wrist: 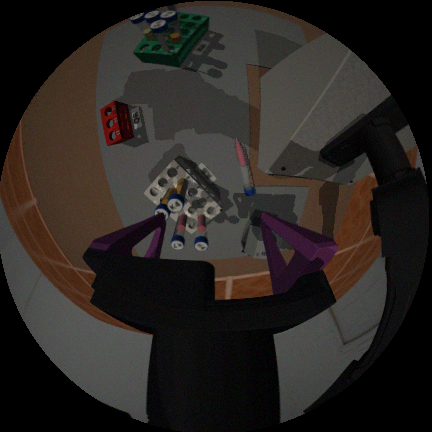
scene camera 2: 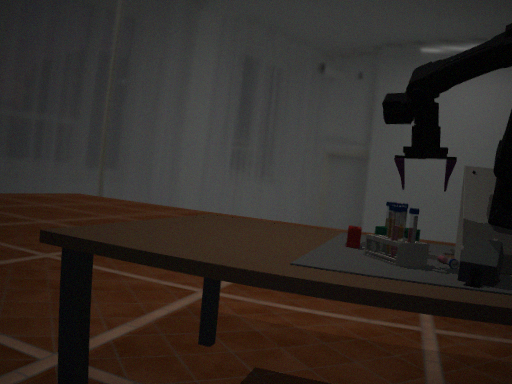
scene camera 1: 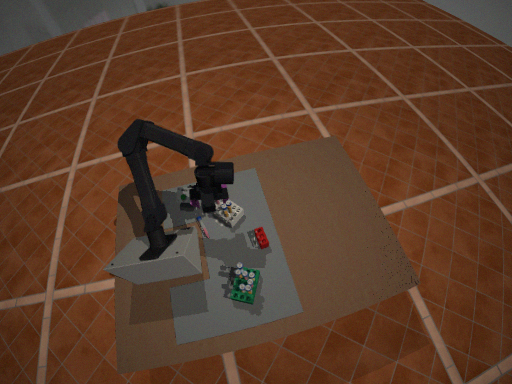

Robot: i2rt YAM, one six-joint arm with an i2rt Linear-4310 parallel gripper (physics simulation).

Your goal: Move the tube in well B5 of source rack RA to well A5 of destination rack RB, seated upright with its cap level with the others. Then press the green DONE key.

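Places are measured from the arm's base along level axes (x ahead, y left, z up), in metres.
Pixels of known places: gripper, fingertip midpoint: [wrist: 212, 217] [scene camera 2: 424, 190]; arm's base at its link origin: [wrist: 371, 127] [scene camera 2: 506, 198] [scene camera 1: 160, 247].
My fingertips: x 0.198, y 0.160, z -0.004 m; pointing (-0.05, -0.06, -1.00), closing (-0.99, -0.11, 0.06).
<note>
Ahead of a thing's pixels: the offset from my fingertips to its middle. "*": to the spot under its first point.
The green rack RA @(dx +0.098, dy -0.296, dz -0.141 m) [scene camera 1: 255, 286] [scene camera 2: 381, 230] [wrist: 190, 48] holds several upright tubes with white-topped blue caps; its well labels are unreadable, so I cannot tell which tube is in B5. The white rack RB @(dx +0.043, dy +0.043, dz -0.141 m) [scene camera 1: 235, 219] [scene camera 2: 414, 255] [wrist: 198, 176] holds several blue-capped tubes, two with orange contents and two with pink. My gripper [scene camera 1: 209, 198] [scene camera 2: 424, 190] [wrist: 212, 217] is open and empty, high above the mat near the white rack. The green key @(* dx -0.152, dy +0.115, dz -0.098 m) [scene camera 1: 183, 197] shows beside the arm in scene camera 1; in the wrist view I cannot make it out.
A pink tube with a blue cap @(dx -0.069, dy -0.022, dz -0.157 m) [scene camera 1: 203, 227] [scene camera 2: 446, 260] [wrist: 244, 167] lies on the mat between the white rack and the arm's base. A small red rack @(dx +0.184, dy -0.105, dz -0.141 m) [scene camera 1: 261, 237] [scene camera 2: 354, 236] [wrist: 117, 124] stands between the green and white racks. The pale base block [scene camera 1: 165, 265] borders the mat.
</note>
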